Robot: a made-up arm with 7 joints. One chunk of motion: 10 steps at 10 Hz.
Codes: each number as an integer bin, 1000 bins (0 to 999) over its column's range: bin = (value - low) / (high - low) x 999, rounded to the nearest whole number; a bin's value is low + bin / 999 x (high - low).
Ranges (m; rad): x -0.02..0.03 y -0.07..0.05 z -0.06..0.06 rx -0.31..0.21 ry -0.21..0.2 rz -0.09..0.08
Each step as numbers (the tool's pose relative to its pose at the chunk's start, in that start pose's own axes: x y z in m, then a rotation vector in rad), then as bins.
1 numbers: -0.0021 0.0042 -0.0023 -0.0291 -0.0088 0.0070
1 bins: 358 618 480 540 490 570
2 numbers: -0.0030 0.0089 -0.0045 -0.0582 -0.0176 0.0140
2 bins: 340 657 462 484 469 611
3 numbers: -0.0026 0.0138 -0.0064 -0.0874 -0.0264 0.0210
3 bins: 348 698 446 428 447 652
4 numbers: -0.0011 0.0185 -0.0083 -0.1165 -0.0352 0.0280
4 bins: 378 737 430 372 426 693
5 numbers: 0.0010 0.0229 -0.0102 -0.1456 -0.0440 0.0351
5 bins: 420 773 415 316 404 735
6 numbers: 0.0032 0.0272 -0.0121 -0.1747 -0.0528 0.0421
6 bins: 464 809 399 260 383 776
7 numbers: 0.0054 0.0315 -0.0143 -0.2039 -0.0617 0.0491
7 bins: 507 845 380 204 361 817
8 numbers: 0.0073 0.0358 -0.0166 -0.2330 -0.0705 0.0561
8 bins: 545 881 361 148 340 859
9 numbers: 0.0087 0.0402 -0.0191 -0.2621 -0.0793 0.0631
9 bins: 573 917 340 92 318 900
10 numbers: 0.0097 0.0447 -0.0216 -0.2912 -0.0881 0.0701
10 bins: 593 955 320 36 297 941
